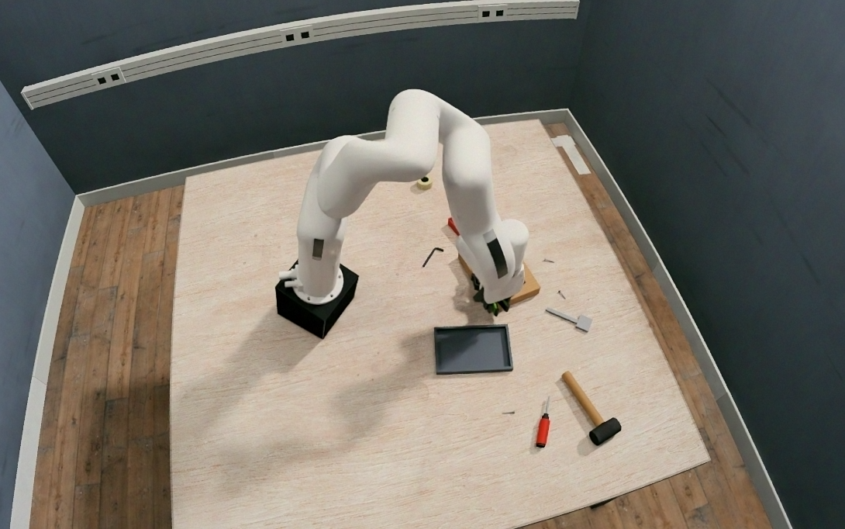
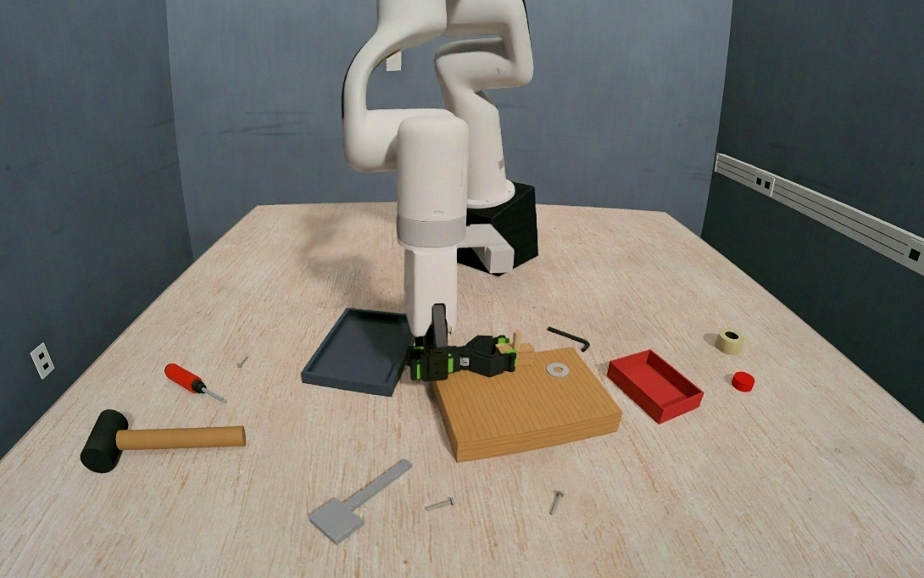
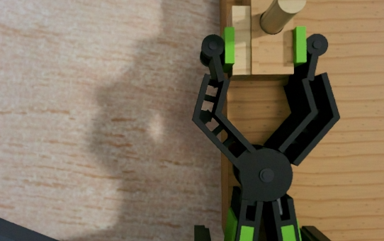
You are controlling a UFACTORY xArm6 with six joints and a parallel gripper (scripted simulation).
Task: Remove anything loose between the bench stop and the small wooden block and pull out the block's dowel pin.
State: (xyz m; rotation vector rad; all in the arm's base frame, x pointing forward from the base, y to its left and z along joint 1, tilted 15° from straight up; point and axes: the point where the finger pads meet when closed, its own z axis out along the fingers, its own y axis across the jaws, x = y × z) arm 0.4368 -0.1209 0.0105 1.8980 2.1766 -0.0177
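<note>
The dowel pin is 110 mm to the left of my hand and 10 mm behind it. Round my hand: grey tray 90 mm to the right, 90 mm behind, 50 mm below; small wooden block 110 mm to the left, 10 mm below, 10 mm behind; washer 160 mm to the left, 20 mm below, 10 mm ahead.
</note>
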